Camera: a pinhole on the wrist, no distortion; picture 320 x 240 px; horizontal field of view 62.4 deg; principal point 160.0 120.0 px. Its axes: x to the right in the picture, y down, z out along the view. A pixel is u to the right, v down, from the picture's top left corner.
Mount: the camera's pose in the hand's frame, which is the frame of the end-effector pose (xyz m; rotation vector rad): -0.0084 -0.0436 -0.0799 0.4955 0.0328 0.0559
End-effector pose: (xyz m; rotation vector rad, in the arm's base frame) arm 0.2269 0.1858 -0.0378 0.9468 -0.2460 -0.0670
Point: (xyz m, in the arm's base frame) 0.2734 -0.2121 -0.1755
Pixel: 204.0 42.0
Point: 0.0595 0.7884 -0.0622
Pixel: behind the camera
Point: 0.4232 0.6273 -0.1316
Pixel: behind the camera
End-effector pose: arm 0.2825 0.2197 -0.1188 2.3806 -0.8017 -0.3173
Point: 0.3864 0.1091 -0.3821
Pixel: 290.2 162.4
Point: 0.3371 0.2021 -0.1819
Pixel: 308.3 226.6
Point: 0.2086 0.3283 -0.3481
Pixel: 40.7 124.2
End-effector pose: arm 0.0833 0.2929 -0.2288 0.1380 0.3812 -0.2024
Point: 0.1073 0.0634 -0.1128
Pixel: 169.8 89.8
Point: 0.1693 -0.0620 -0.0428
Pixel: 192.7 75.4
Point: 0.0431 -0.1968 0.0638
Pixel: 117.8 44.4
